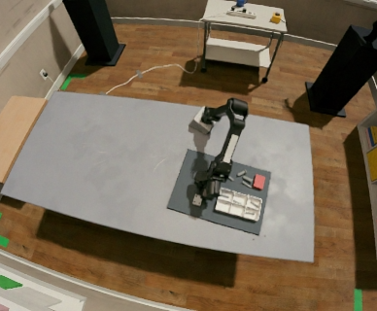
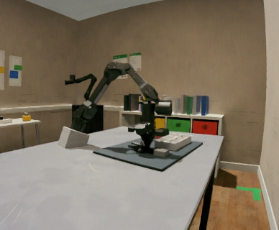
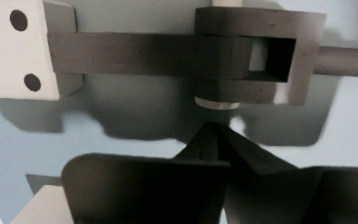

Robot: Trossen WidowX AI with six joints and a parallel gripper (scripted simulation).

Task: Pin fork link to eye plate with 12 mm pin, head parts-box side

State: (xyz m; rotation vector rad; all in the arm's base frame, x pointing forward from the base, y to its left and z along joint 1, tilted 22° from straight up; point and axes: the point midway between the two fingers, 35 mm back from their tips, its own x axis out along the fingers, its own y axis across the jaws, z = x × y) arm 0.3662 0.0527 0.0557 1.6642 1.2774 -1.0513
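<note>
Now: hand 10 mm short of the eye plate, 40 mm to the left of it and 20 mm above it. The rest, counted from my hand: mat (10 mm ahead, 60 mm to the left, 40 mm below); headed pin (10 mm behind, 40 mm to the right, 20 mm below); fork link (30 mm behind, 40 mm to the right, 20 mm below).
</note>
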